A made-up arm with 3 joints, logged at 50 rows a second.
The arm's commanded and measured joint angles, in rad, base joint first. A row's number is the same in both.
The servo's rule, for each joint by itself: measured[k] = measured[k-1] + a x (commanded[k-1-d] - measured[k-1]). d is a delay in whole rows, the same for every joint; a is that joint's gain. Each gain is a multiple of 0.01, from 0.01 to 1. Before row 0 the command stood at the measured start. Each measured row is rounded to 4 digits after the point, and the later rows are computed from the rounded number. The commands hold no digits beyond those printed.
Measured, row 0: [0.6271, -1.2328, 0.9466]
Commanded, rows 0 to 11: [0.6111, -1.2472, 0.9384]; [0.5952, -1.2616, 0.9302]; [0.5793, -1.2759, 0.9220]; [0.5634, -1.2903, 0.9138]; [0.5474, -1.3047, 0.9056]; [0.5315, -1.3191, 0.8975]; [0.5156, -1.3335, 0.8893]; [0.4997, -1.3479, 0.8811]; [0.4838, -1.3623, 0.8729]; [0.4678, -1.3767, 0.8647]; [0.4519, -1.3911, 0.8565]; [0.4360, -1.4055, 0.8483]
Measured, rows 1 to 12: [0.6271, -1.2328, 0.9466]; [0.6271, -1.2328, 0.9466]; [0.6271, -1.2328, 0.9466]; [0.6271, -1.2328, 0.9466]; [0.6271, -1.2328, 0.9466]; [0.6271, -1.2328, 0.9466]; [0.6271, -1.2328, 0.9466]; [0.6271, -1.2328, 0.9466]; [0.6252, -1.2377, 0.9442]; [0.6216, -1.2458, 0.9401]; [0.6165, -1.2560, 0.9349]; [0.6101, -1.2677, 0.9288]
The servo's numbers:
d 8
a 0.12 0.34 0.29

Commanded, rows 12 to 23: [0.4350, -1.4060, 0.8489]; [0.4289, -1.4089, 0.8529]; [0.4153, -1.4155, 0.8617]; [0.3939, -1.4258, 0.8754]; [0.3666, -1.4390, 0.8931]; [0.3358, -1.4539, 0.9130]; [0.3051, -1.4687, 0.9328]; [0.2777, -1.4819, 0.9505]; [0.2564, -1.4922, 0.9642]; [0.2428, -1.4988, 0.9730]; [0.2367, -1.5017, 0.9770]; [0.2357, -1.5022, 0.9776]
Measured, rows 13 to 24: [0.6026, -1.2803, 0.9221]; [0.5941, -1.2935, 0.9150]; [0.5847, -1.3071, 0.9075]; [0.5745, -1.3210, 0.8998]; [0.5636, -1.3350, 0.8920]; [0.5521, -1.3492, 0.8841]; [0.5401, -1.3634, 0.8761]; [0.5276, -1.3777, 0.8680]; [0.5165, -1.3873, 0.8625]; [0.5060, -1.3946, 0.8597]; [0.4951, -1.4017, 0.8603]; [0.4830, -1.4099, 0.8647]
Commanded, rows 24 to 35: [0.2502, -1.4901, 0.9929]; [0.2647, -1.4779, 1.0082]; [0.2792, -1.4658, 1.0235]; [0.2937, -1.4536, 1.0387]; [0.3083, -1.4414, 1.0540]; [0.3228, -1.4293, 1.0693]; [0.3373, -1.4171, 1.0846]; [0.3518, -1.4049, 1.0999]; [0.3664, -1.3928, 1.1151]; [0.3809, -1.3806, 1.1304]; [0.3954, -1.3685, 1.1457]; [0.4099, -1.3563, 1.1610]
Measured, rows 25 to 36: [0.4690, -1.4198, 0.8729]; [0.4530, -1.4314, 0.8845]; [0.4353, -1.4441, 0.8985]; [0.4164, -1.4570, 0.9136]; [0.3972, -1.4690, 0.9283]; [0.3787, -1.4791, 0.9413]; [0.3617, -1.4868, 0.9517]; [0.3466, -1.4920, 0.9592]; [0.3350, -1.4914, 0.9690]; [0.3266, -1.4868, 0.9804]; [0.3209, -1.4797, 0.9929]; [0.3176, -1.4708, 1.0062]
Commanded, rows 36 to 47: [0.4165, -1.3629, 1.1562]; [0.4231, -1.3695, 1.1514]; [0.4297, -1.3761, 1.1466]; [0.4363, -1.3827, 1.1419]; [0.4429, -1.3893, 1.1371]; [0.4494, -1.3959, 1.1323]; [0.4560, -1.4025, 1.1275]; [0.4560, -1.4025, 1.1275]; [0.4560, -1.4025, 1.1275]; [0.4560, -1.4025, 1.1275]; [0.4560, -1.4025, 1.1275]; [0.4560, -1.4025, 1.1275]
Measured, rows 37 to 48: [0.3165, -1.4608, 1.0201]; [0.3173, -1.4501, 1.0344]; [0.3197, -1.4389, 1.0490]; [0.3236, -1.4273, 1.0638]; [0.3287, -1.4156, 1.0787]; [0.3350, -1.4037, 1.0937]; [0.3422, -1.3917, 1.1088]; [0.3503, -1.3797, 1.1239]; [0.3582, -1.3740, 1.1333]; [0.3660, -1.3725, 1.1385]; [0.3736, -1.3737, 1.1408]; [0.3811, -1.3768, 1.1411]
